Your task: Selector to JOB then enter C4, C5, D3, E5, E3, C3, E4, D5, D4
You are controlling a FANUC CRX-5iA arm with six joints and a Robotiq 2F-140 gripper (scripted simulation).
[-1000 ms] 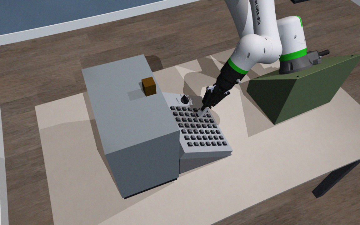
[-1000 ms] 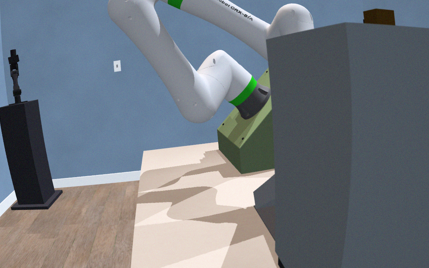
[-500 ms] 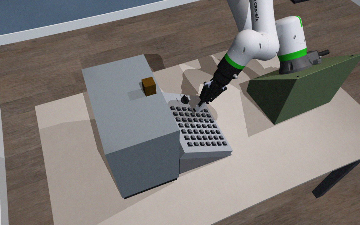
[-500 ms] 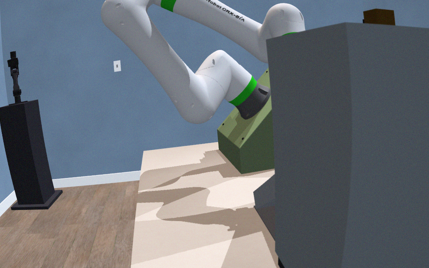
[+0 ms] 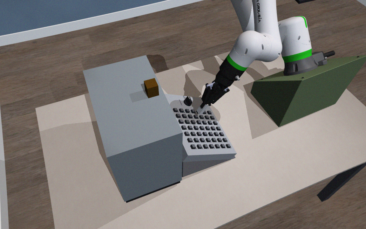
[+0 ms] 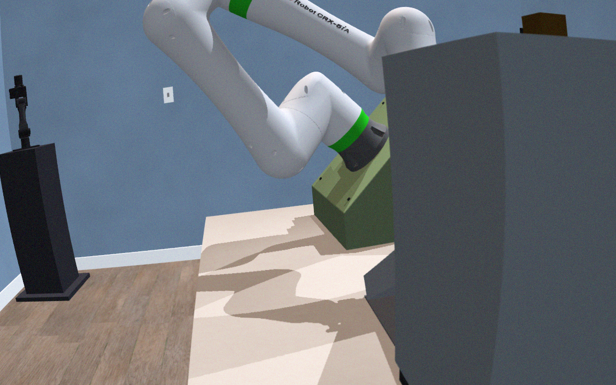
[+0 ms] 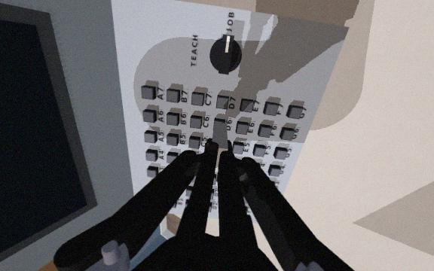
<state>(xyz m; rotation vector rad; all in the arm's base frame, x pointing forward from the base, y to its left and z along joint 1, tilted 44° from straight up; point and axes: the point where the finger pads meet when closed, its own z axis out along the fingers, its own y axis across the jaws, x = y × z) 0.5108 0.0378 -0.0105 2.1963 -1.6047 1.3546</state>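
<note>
The C5 key is 6 cm ahead of my hand, 4 cm to the left of it and 4 cm below it. Round my hand: selector knob: 3 cm ahead, 10 cm to the right, 4 cm below.
</note>
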